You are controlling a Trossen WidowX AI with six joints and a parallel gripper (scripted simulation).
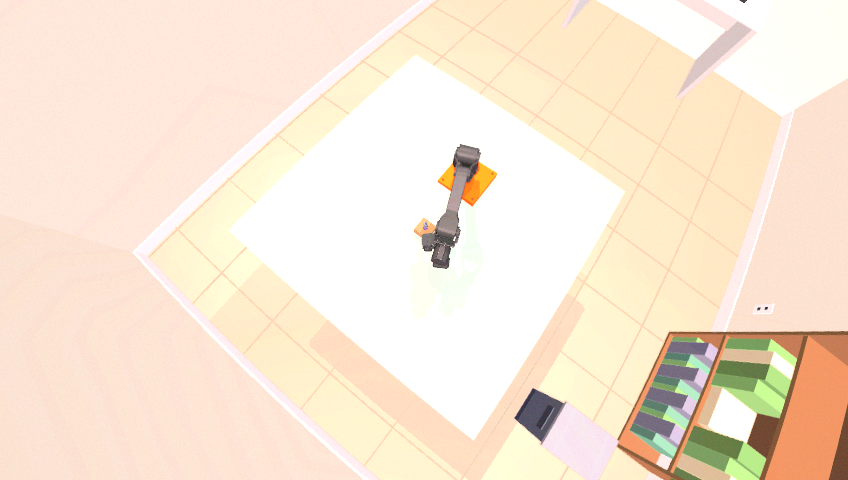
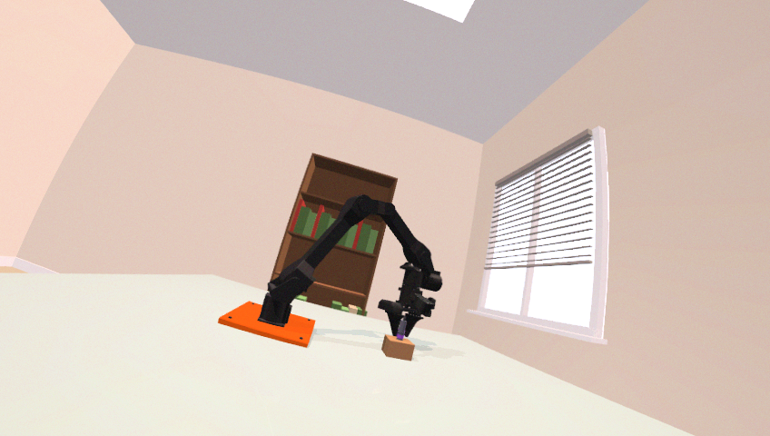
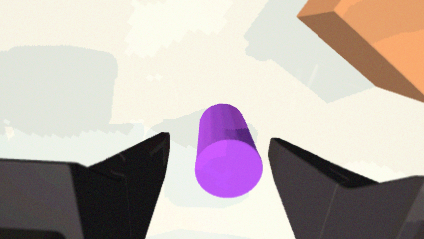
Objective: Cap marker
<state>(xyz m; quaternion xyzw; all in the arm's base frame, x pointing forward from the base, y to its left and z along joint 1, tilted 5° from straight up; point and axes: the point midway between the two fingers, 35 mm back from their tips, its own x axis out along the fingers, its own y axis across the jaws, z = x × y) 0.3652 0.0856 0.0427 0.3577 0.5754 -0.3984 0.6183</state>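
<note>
The purple cap is right at my gripper tip. The rest, counted from my gripper tip: tan holder block 4 cm behind, 10 cm to the right, 1 cm below; then dark marker 4 cm behind, 10 cm to the right, 5 cm above.
</note>
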